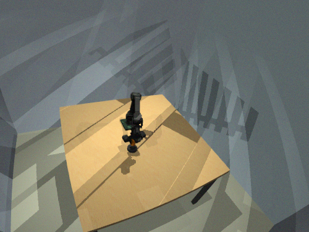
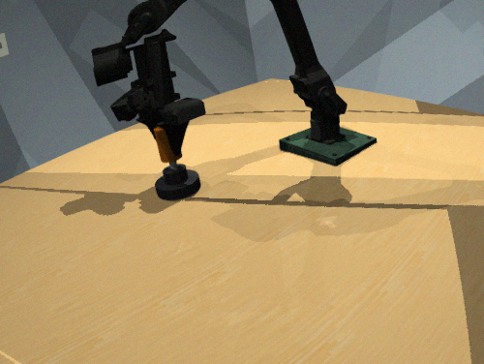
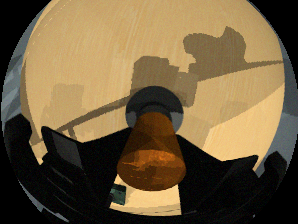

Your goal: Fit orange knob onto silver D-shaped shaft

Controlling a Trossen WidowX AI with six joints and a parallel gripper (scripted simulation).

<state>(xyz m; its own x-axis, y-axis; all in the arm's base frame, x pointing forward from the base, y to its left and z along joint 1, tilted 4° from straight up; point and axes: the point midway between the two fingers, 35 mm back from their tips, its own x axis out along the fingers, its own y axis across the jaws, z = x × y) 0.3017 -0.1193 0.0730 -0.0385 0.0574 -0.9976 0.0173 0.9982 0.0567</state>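
The orange knob is 3 cm above my gripper tip. Round my gripper tip: round pedestal: 4 cm below.
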